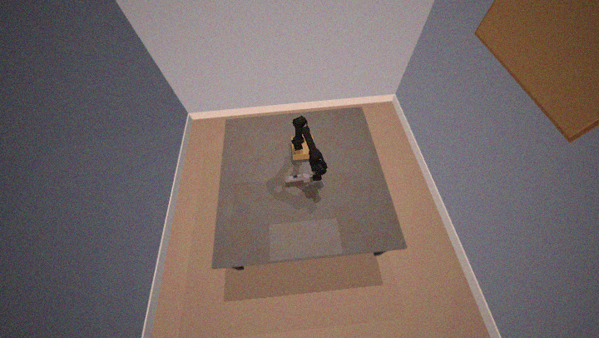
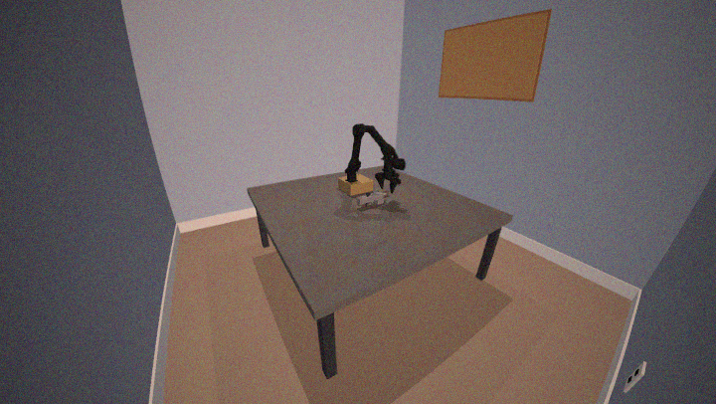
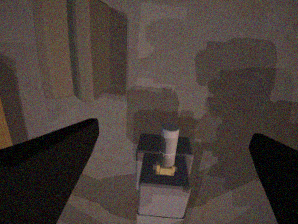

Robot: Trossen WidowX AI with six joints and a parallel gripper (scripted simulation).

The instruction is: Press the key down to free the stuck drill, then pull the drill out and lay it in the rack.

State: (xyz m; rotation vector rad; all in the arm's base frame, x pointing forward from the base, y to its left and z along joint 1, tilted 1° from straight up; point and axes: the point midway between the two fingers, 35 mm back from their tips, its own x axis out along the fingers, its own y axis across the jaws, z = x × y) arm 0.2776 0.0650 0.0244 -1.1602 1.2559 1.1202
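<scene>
Right now the drill is 70 mm to the right of my gripper tip, 20 mm below it and 10 mm behind it. From my gripper tip the other things lie so: pale grey sleeve (130 mm to the right, 30 mm below, 10 mm behind); grey rack (70 mm behind, 50 mm to the left, 50 mm below); dark key (150 mm to the right, 20 mm behind, 10 mm below).
</scene>
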